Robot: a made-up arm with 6 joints. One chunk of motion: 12 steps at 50 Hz.
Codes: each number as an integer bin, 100 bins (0 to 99) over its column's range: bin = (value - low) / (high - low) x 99, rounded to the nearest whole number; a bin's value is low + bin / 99 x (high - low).
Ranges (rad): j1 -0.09..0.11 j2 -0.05..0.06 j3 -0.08..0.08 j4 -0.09..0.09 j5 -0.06..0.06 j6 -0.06..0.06
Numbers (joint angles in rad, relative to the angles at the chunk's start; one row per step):
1: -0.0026 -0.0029 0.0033 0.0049 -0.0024 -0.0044
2: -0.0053 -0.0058 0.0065 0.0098 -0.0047 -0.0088
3: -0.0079 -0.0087 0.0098 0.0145 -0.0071 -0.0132
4: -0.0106 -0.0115 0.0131 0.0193 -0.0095 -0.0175
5: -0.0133 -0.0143 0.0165 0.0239 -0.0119 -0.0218
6: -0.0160 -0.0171 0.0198 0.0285 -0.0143 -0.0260
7: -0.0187 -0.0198 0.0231 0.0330 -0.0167 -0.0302
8: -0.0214 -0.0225 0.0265 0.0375 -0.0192 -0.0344
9: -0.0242 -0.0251 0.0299 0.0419 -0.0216 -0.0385
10: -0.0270 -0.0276 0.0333 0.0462 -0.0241 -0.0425
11: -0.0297 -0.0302 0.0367 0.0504 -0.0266 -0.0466
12: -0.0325 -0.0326 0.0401 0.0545 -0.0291 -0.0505
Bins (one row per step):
1: 43 42 52 52 48 46
2: 42 40 54 55 46 42
3: 41 37 56 57 44 39
4: 39 35 58 60 42 35
5: 38 32 60 63 40 32
6: 37 30 62 65 38 28
7: 35 27 64 68 36 25
8: 34 25 66 70 34 21
9: 33 22 68 73 32 18
10: 31 20 70 75 30 14
11: 30 18 72 77 28 11
12: 28 16 74 79 25 8

